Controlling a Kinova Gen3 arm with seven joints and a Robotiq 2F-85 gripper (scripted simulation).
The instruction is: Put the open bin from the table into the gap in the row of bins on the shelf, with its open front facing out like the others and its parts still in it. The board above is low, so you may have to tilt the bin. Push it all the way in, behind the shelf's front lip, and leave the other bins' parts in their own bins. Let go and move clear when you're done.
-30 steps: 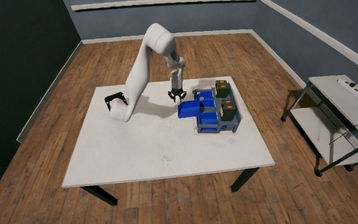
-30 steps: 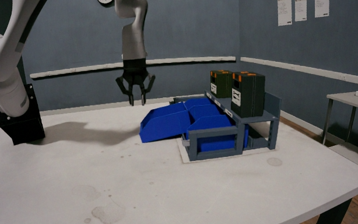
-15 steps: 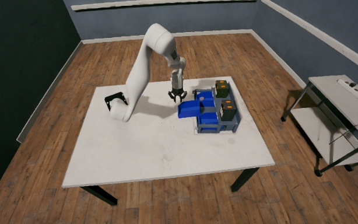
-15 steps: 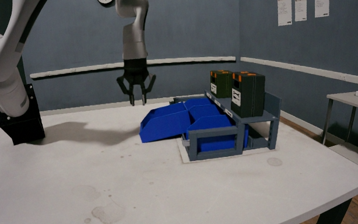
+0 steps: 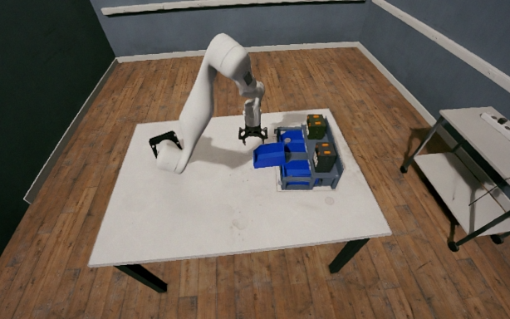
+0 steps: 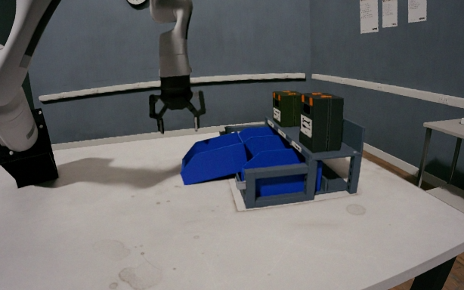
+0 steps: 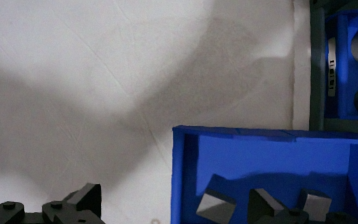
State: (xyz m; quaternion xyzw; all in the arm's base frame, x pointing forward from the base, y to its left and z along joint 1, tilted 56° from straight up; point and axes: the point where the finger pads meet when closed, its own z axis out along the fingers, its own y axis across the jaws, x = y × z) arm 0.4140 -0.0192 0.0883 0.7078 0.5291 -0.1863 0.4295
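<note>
Right now the grey block is 11 cm below my hand, 5 cm to the right of it and 2 cm ahead of it. From my hand the other things lie so: grey shelf: 24 cm ahead, 11 cm to the right, 6 cm below.
</note>
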